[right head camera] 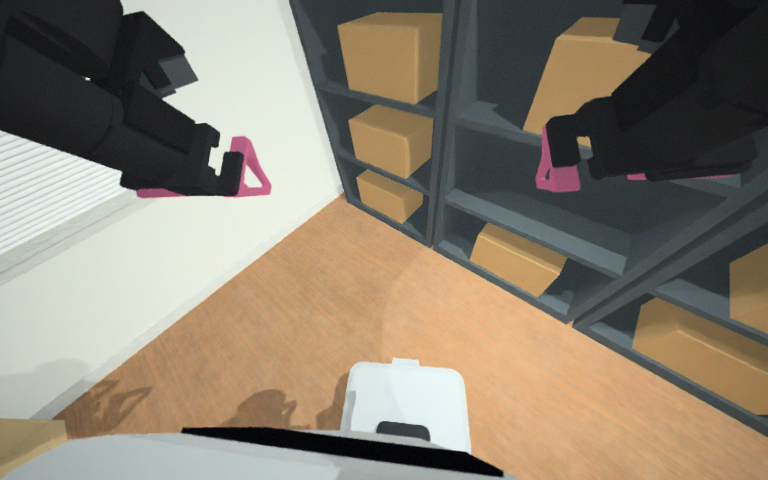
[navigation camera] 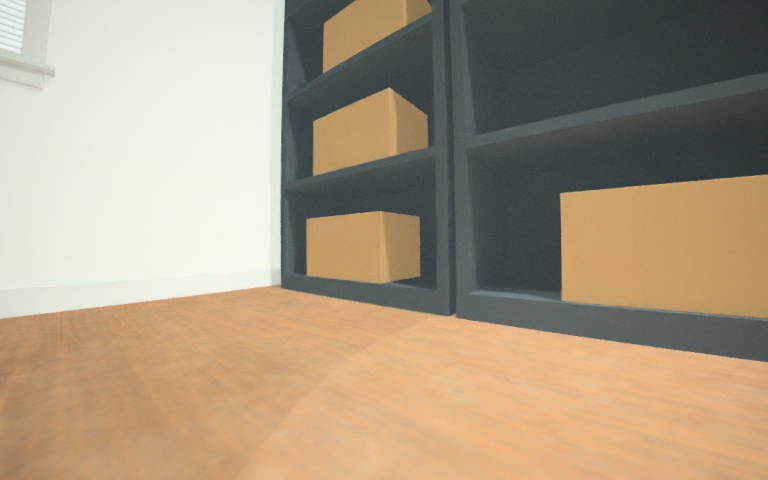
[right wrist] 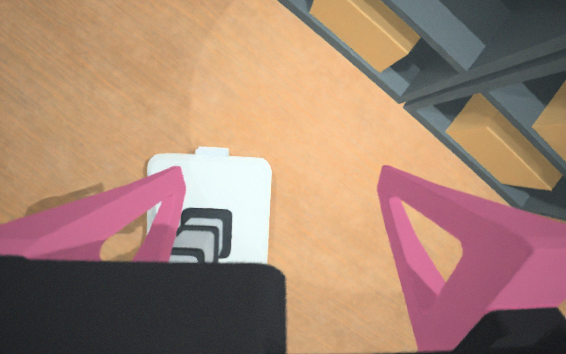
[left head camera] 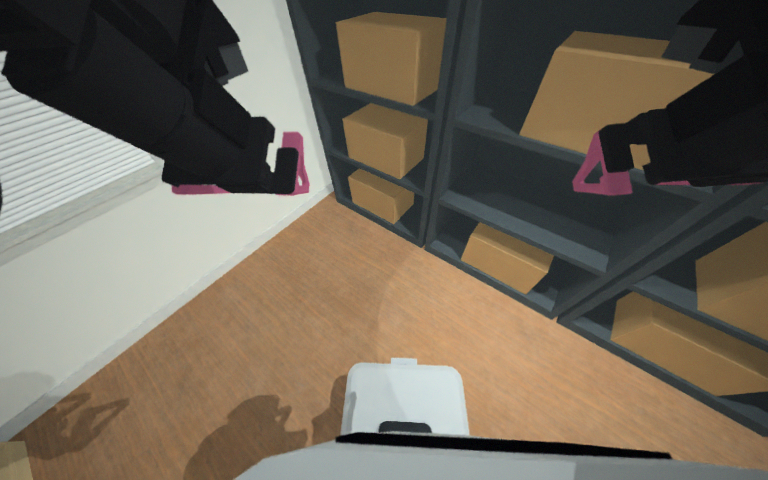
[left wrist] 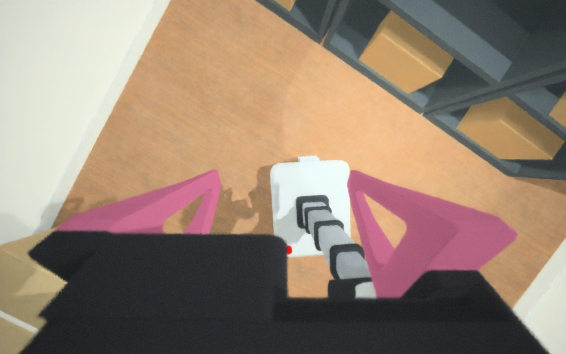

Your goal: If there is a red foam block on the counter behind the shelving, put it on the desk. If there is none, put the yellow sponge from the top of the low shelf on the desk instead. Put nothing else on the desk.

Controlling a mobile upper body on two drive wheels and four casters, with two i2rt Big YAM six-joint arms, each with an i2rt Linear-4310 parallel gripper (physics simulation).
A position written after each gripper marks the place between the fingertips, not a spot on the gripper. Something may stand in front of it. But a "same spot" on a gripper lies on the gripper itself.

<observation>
left gripper: right head camera; left head camera; left wrist 283, 177; not seen in the navigation camera view (out of frame); not seen in the right wrist view (out of frame)
right gripper: right head camera; right wrist 281, 176; left head camera; not seen in the navigation camera view (out of frame); not seen in the left wrist view (out of frame)
same spot on left gripper: (left head camera: 289, 164) = (right head camera: 233, 167)
same spot on right gripper: (right head camera: 560, 151) = (left head camera: 615, 157)
</observation>
